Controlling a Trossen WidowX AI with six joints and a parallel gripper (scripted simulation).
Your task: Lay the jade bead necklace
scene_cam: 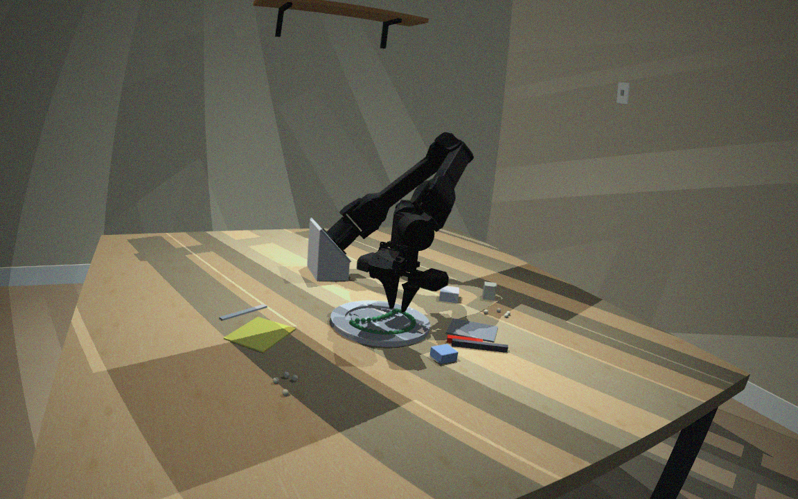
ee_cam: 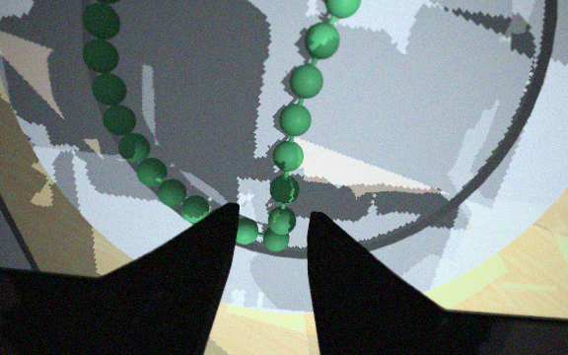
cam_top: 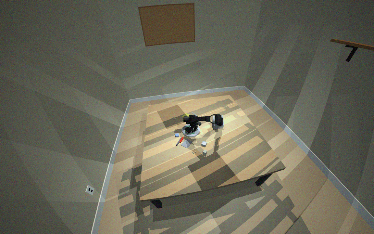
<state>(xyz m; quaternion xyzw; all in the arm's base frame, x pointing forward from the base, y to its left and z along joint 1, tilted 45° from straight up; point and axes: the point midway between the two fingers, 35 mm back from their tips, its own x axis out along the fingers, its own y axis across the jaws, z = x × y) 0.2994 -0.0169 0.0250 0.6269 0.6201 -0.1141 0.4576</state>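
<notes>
Right now the round grey bead board is 20 mm ahead of my gripper tip, 50 mm to the right of it and 10 mm below it. From my gripper tip the other things lie so: grey plate 110 mm ahead, 120 mm to the left, 20 mm below; then blue block 180 mm ahead, 20 mm to the right, 10 mm below; then red and black pen 170 mm ahead, 70 mm to the left, 10 mm below.
</notes>
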